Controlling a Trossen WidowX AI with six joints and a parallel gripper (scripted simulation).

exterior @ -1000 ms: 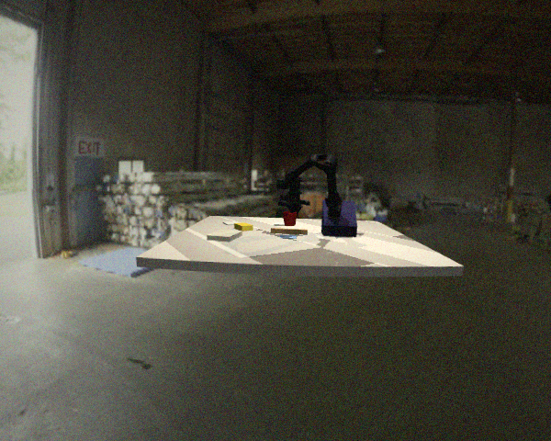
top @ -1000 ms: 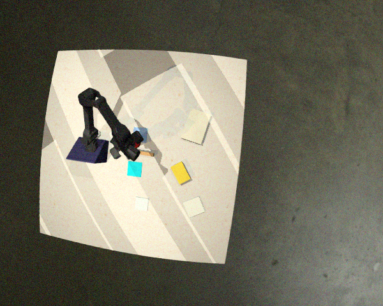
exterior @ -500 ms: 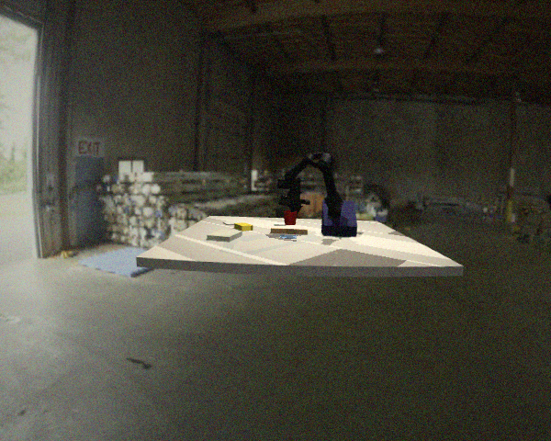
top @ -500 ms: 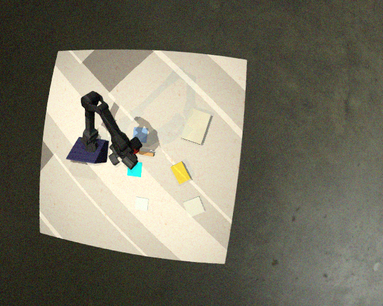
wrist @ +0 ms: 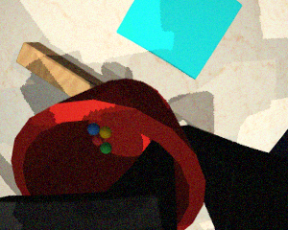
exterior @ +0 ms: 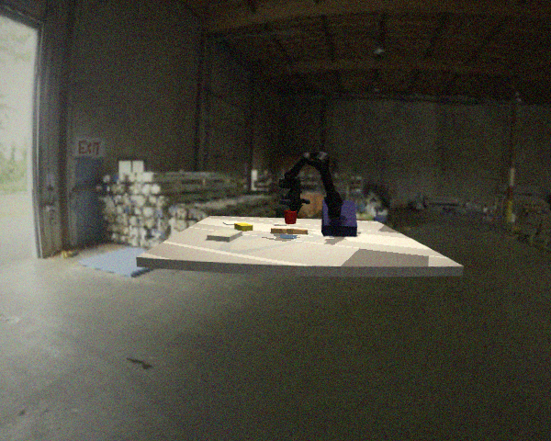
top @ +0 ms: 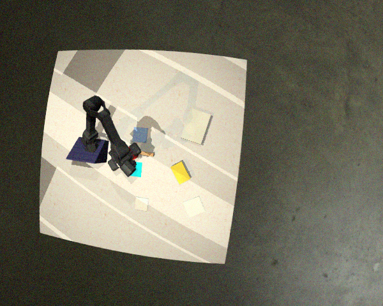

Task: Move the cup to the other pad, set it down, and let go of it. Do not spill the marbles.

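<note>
Right now my gripper tip is 100 mm above the cyan pad, 70 mm to the left of it and 30 mm short of it. Also, from my gripper tip: red cup (20 mm to the left, 20 mm ahead); then light blue pad (130 mm to the left, 100 mm below, 20 mm ahead); then wooden bar (90 mm below, 30 mm to the left, 20 mm ahead).
</note>
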